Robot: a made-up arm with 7 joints. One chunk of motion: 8 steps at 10 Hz.
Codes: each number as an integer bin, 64 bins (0 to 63) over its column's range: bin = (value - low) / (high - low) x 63, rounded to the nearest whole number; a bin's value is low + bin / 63 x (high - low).
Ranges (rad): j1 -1.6..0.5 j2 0..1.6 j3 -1.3..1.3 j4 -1.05..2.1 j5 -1.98..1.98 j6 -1.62..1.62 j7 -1.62..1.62
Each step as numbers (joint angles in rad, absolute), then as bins.
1 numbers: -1.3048 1.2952 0.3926 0.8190 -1.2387 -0.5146 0.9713
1 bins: 9 51 41 37 12 21 50
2 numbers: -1.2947 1.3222 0.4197 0.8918 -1.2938 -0.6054 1.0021
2 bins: 9 52 42 39 11 20 51
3 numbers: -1.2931 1.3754 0.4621 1.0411 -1.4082 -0.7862 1.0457
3 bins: 9 54 43 42 9 16 52
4 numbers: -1.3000 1.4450 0.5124 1.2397 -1.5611 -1.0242 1.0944
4 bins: 9 57 44 46 7 12 53
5 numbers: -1.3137 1.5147 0.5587 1.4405 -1.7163 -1.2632 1.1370
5 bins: 9 60 45 50 4 7 54
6 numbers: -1.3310 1.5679 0.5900 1.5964 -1.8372 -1.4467 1.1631
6 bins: 8 62 46 53 2 3 54
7 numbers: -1.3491 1.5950 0.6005 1.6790 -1.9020 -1.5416 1.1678
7 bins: 8 63 46 55 1 2 54
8 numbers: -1.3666 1.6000 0.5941 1.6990 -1.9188 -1.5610 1.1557
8 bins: 7 63 46 55 1 1 54
